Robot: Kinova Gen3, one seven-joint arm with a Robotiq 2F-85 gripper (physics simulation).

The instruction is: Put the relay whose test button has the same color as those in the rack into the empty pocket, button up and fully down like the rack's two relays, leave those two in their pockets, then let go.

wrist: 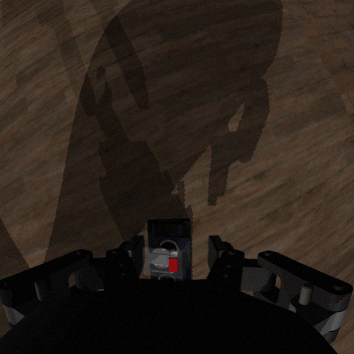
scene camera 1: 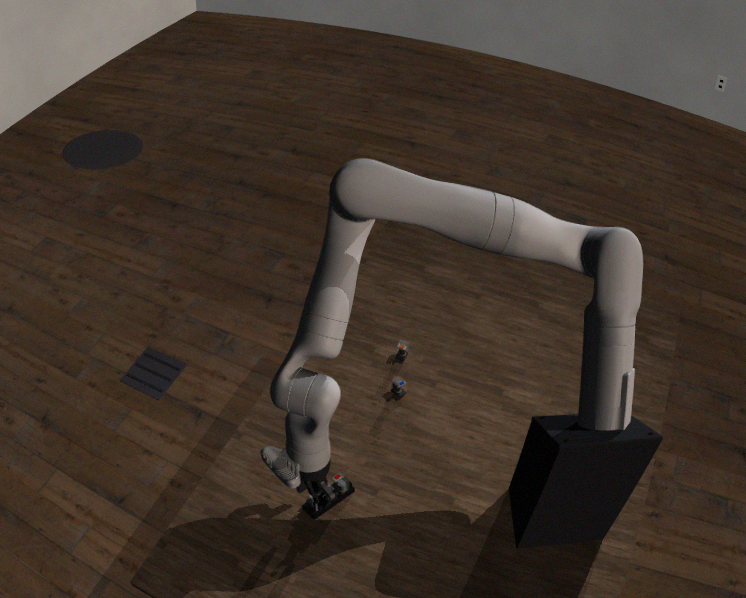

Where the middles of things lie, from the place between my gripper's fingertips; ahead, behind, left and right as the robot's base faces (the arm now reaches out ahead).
Labels:
I see the black rack (wrist: 175, 226) 3 cm to the right of my hand, 3 cm below it and 2 cm behind it.

